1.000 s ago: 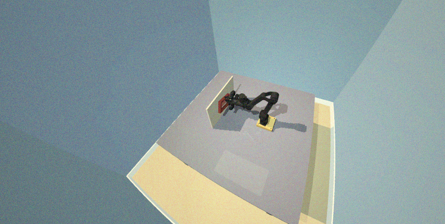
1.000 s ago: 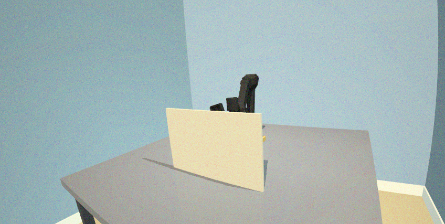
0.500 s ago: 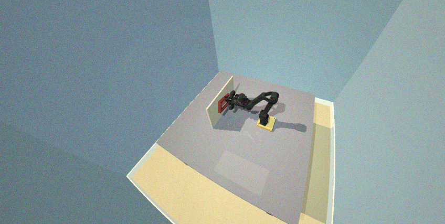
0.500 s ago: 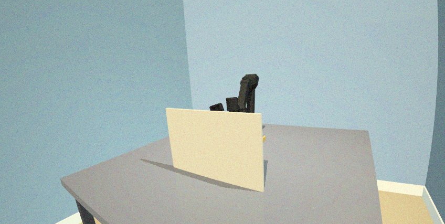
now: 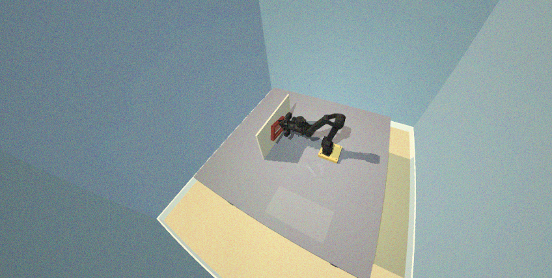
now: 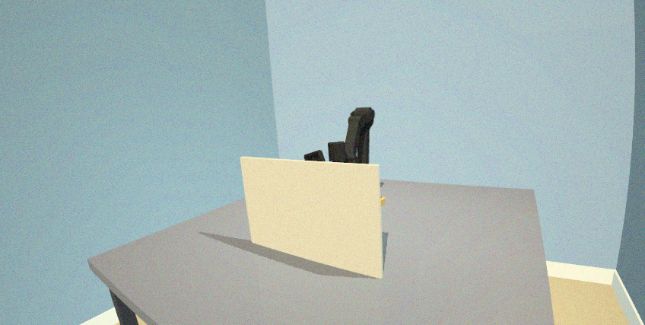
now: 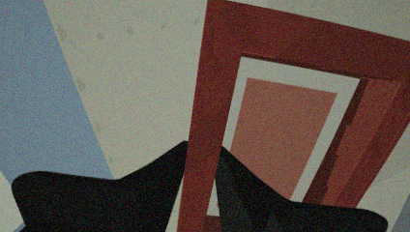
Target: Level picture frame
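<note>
Now: the dark red picture frame 20 mm to the left of my gripper tip and 50 mm below it. From my gripper tip the other things lie so: cream wall panel 20 mm ahead, 60 mm below.
</note>
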